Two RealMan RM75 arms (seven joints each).
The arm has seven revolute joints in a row. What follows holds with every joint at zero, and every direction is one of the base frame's. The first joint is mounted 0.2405 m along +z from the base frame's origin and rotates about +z. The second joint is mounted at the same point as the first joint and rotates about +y. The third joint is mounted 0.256 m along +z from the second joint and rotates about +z. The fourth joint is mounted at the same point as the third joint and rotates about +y. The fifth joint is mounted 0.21 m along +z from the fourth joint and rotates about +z. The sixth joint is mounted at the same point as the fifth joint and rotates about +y. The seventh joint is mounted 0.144 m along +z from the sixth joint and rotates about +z. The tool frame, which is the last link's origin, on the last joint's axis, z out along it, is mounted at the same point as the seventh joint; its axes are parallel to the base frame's.
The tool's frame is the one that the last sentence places.
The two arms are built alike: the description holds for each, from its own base.
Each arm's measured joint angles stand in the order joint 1, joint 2, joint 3, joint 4, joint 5, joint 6, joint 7.
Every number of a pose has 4 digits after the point.
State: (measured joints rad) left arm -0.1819 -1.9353 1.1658 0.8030 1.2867 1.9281 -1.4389; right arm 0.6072 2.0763 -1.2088 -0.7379 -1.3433 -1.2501 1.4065
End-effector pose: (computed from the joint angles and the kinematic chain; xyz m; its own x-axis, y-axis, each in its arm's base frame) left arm -0.2572 0.2311 0.0602 0.5883 0.2892 0.7551 0.3054 -0.9442 0.1237; right arm 0.1520 0.3846 -0.0136 0.6955 -0.1432 -0.7041 -0.3764 -0.9073 -0.1873
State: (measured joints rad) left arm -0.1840 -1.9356 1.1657 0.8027 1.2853 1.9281 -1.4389; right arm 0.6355 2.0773 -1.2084 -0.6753 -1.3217 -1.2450 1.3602
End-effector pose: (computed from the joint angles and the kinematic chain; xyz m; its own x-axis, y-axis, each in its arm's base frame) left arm -0.2566 0.2317 0.0602 0.5877 0.2876 0.7563 0.3035 -0.9448 0.1234; right arm 0.1523 0.3871 -0.0208 0.6935 -0.1414 -0.7064 -0.3759 -0.9076 -0.1873
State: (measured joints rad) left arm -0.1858 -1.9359 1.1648 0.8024 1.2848 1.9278 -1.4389; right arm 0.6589 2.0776 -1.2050 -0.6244 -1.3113 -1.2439 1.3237
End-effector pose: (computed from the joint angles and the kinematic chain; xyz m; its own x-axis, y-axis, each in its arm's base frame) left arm -0.2562 0.2322 0.0603 0.5874 0.2861 0.7571 0.3024 -0.9453 0.1226; right arm 0.1530 0.3886 -0.0266 0.6956 -0.1406 -0.7046 -0.3733 -0.9086 -0.1873
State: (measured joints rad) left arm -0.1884 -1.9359 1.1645 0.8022 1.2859 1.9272 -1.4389; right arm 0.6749 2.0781 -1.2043 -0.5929 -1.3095 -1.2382 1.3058
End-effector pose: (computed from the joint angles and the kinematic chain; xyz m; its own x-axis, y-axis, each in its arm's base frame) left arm -0.2557 0.2329 0.0602 0.5887 0.2851 0.7564 0.3008 -0.9458 0.1224; right arm 0.1535 0.3897 -0.0311 0.6999 -0.1444 -0.6995 -0.3742 -0.9083 -0.1869
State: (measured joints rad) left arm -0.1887 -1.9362 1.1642 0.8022 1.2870 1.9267 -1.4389; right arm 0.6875 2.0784 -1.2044 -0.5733 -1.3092 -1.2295 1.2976
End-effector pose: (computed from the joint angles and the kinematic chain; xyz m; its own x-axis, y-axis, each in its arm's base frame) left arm -0.2557 0.2330 0.0600 0.5891 0.2854 0.7560 0.3011 -0.9457 0.1224; right arm 0.1531 0.3913 -0.0340 0.7037 -0.1483 -0.6949 -0.3767 -0.9071 -0.1879
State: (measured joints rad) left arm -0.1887 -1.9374 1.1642 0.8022 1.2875 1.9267 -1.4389; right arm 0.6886 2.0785 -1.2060 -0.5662 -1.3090 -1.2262 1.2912
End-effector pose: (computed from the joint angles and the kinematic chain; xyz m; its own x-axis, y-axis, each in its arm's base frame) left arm -0.2556 0.2329 0.0596 0.5885 0.2858 0.7563 0.3010 -0.9456 0.1231; right arm 0.1543 0.3912 -0.0353 0.7066 -0.1492 -0.6917 -0.3775 -0.9063 -0.1901
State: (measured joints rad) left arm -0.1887 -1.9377 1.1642 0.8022 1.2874 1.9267 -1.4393; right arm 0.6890 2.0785 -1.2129 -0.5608 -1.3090 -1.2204 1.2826
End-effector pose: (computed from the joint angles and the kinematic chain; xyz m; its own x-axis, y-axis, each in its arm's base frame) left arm -0.2555 0.2329 0.0595 0.5881 0.2862 0.7564 0.3012 -0.9455 0.1235; right arm 0.1555 0.3908 -0.0373 0.7134 -0.1479 -0.6850 -0.3746 -0.9066 -0.1943
